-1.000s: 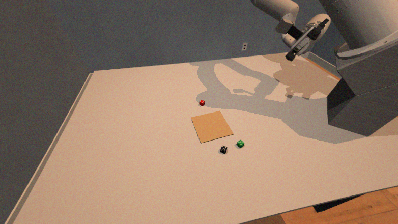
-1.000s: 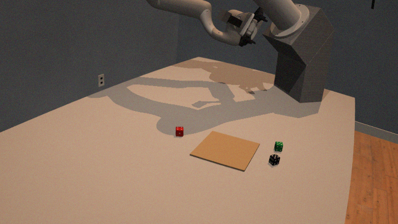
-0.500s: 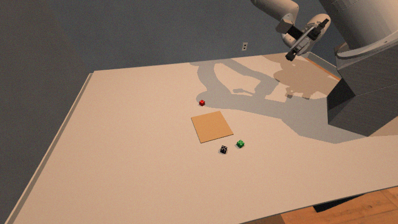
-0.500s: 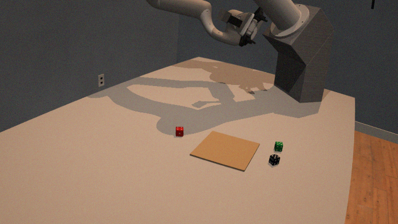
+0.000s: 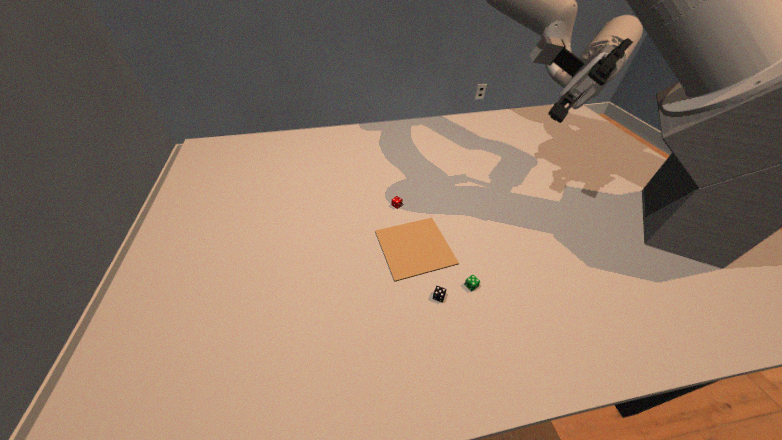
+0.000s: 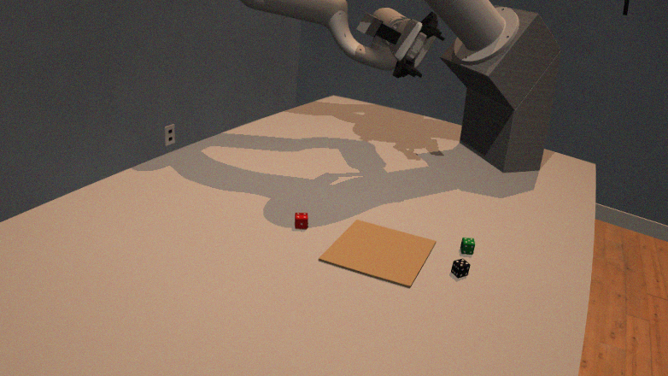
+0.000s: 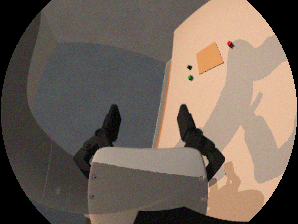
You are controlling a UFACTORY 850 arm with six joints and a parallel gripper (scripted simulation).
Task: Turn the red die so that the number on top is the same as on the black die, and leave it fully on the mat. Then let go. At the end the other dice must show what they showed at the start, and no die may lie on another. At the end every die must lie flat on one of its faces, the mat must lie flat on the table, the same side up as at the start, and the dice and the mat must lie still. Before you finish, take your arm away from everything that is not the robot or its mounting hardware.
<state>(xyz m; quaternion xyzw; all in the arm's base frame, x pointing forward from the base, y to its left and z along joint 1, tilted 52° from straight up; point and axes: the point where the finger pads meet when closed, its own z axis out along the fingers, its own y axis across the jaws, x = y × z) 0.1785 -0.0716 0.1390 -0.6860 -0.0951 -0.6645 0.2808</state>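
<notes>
Now: hand 28 cm short of the red die, 17 cm to the left of it and 25 cm above it. The rest, counted from my hand: green die (29 cm ahead, 10 cm to the left, 25 cm below); black die (36 cm ahead, 9 cm to the left, 25 cm below); mat (32 cm ahead, 3 cm to the right, 26 cm below).
</notes>
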